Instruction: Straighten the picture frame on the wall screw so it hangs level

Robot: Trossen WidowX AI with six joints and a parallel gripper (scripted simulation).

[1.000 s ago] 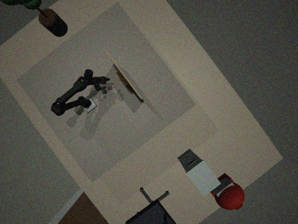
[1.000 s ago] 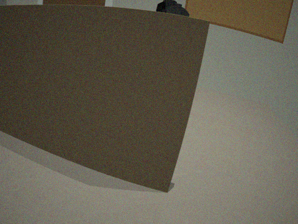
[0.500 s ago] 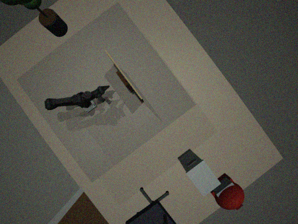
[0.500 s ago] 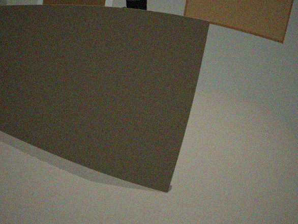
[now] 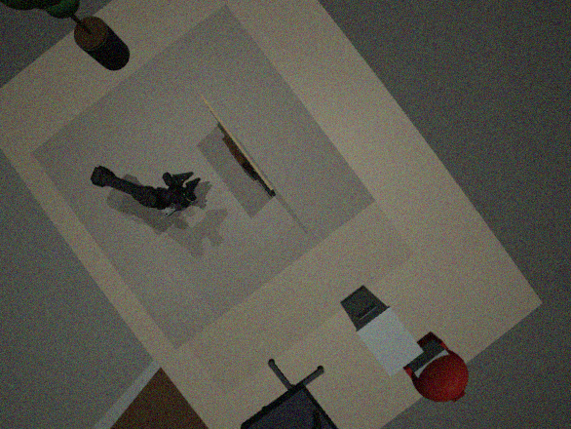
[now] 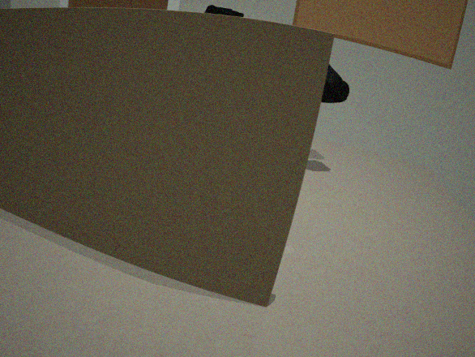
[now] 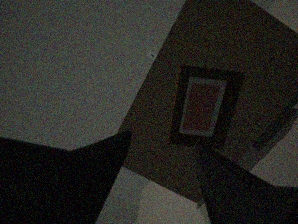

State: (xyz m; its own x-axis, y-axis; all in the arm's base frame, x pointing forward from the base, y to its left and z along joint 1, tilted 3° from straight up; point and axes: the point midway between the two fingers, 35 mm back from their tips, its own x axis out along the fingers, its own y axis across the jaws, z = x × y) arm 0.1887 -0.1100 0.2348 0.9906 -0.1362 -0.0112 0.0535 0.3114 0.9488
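My gripper tip is now 190 mm short of the picture frame, 50 mm to the left of it and 90 mm above it. The rest, counted from my gripper tip: wall panel 210 mm ahead, 30 mm to the right, 100 mm below.
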